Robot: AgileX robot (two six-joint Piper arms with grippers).
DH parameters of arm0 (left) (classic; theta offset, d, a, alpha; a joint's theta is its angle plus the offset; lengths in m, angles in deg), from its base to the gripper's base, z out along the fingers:
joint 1: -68.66 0.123 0 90
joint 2: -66.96 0 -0.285 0
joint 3: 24.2 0 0.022 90
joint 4: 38.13 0.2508 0 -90
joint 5: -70.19 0 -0.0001 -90
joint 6: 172.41 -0.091 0 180
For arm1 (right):
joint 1: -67.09 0.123 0 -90
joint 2: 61.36 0 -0.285 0
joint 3: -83.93 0 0.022 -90
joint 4: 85.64 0.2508 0 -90
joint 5: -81.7 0 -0.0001 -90
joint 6: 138.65 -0.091 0 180
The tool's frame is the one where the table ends.
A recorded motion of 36 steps. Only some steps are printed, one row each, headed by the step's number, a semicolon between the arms.
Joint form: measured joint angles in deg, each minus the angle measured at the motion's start. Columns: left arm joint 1, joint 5, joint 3, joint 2, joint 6, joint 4; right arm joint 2, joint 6, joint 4, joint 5, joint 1, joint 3.
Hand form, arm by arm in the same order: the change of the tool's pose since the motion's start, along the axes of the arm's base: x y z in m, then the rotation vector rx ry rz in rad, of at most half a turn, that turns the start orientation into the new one. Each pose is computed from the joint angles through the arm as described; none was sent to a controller.
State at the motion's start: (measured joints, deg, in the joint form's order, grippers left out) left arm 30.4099 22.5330 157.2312 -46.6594 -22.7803 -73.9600; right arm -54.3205 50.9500 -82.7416 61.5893 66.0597 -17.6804
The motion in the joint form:
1: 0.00 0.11 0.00 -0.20 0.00 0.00; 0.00 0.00 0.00 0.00 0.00 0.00
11: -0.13 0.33 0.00 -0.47 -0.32 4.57; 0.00 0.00 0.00 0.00 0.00 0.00
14: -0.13 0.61 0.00 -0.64 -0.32 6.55; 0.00 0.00 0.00 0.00 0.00 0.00
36: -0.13 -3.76 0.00 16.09 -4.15 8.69; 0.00 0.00 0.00 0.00 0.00 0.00
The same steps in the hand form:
1: 0.0005 -0.0003 -0.0013 0.0015 0.0013 0.0010; 0.0000 0.0000 0.0000 0.0000 0.0000 0.0000
11: 0.0025 0.0029 -0.0058 0.0612 -0.0469 -0.0344; 0.0000 0.0000 0.0000 0.0000 0.0000 0.0000
14: 0.0040 0.0044 -0.0079 0.0863 -0.0682 -0.0454; 0.0000 0.0000 0.0000 0.0000 0.0000 0.0000
36: -0.0372 0.0372 0.0956 -0.0207 -0.3055 -0.1300; 0.0000 0.0000 0.0000 0.0000 0.0000 0.0000

